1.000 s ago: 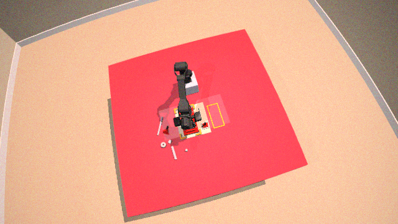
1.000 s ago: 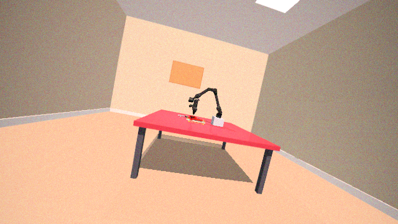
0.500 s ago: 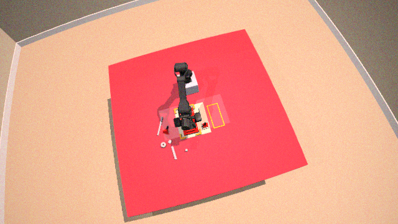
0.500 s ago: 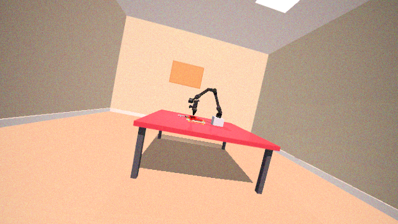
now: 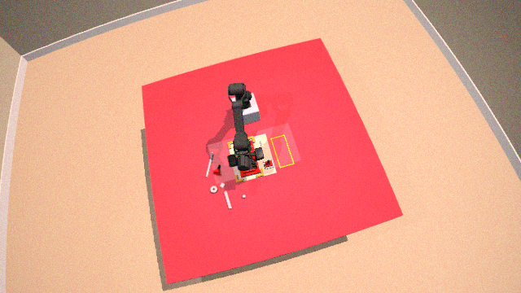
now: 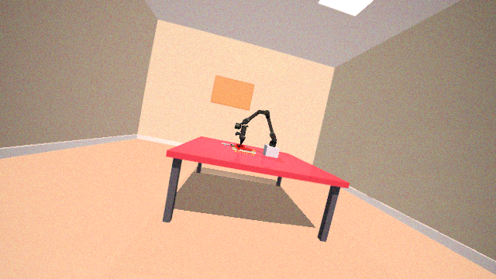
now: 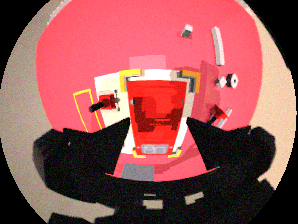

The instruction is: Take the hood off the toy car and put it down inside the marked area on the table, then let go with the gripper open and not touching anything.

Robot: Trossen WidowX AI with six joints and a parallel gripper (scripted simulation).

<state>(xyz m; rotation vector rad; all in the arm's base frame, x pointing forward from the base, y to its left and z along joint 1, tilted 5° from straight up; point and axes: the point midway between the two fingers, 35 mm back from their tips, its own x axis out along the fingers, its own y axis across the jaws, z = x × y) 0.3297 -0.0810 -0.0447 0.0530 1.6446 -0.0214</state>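
Right now the car hood is 10 mm below my gripper tip.
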